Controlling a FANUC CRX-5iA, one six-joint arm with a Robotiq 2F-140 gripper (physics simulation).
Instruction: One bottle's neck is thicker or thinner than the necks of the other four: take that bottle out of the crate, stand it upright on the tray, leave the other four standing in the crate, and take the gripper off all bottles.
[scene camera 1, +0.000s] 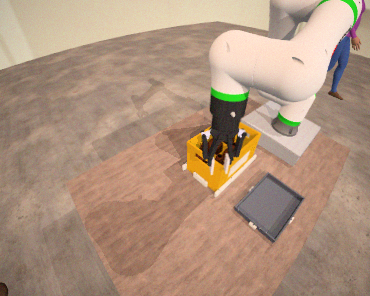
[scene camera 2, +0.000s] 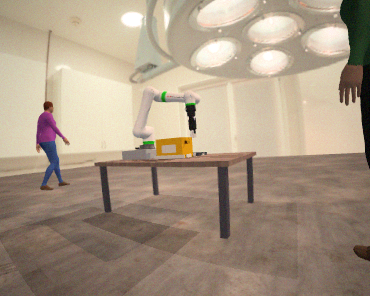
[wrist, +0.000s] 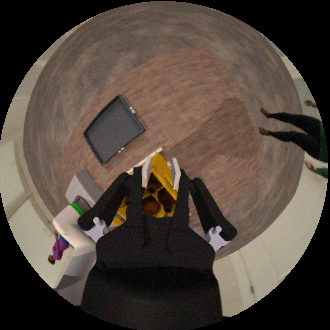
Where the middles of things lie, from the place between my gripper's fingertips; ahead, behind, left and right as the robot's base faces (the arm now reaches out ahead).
Now: the dark grey tray (scene camera 1: 270, 205) 14 cm behind my hand, 20 cm to the left of it and 16 cm below it.
